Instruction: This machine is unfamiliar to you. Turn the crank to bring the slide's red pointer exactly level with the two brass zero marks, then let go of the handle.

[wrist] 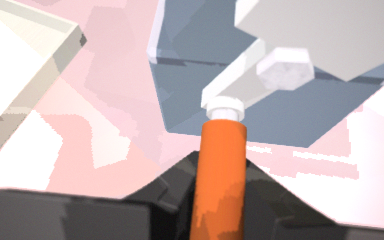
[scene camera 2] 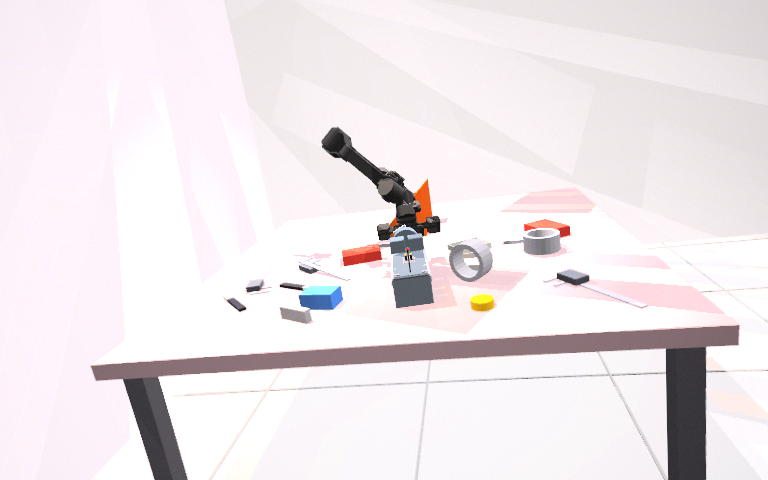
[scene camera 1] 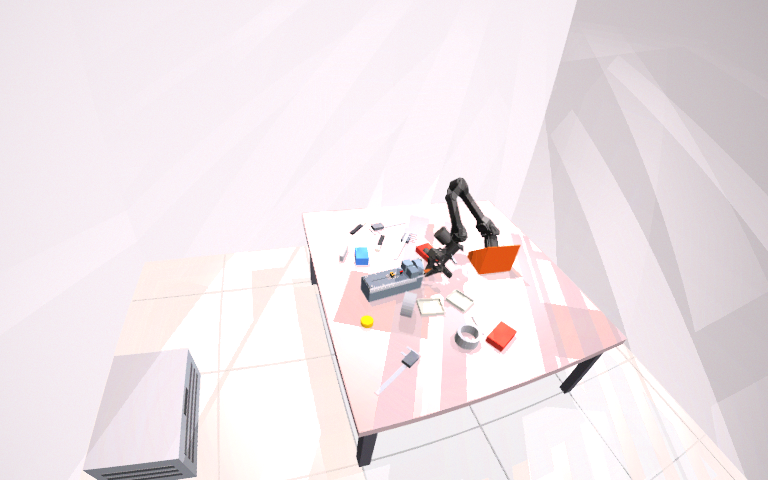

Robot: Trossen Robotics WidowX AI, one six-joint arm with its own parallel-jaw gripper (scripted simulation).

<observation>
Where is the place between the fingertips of my gripper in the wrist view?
216, 162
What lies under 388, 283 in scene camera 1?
A slide machine.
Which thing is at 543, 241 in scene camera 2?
A grey block.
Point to a slide machine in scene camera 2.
At 411, 278
</observation>
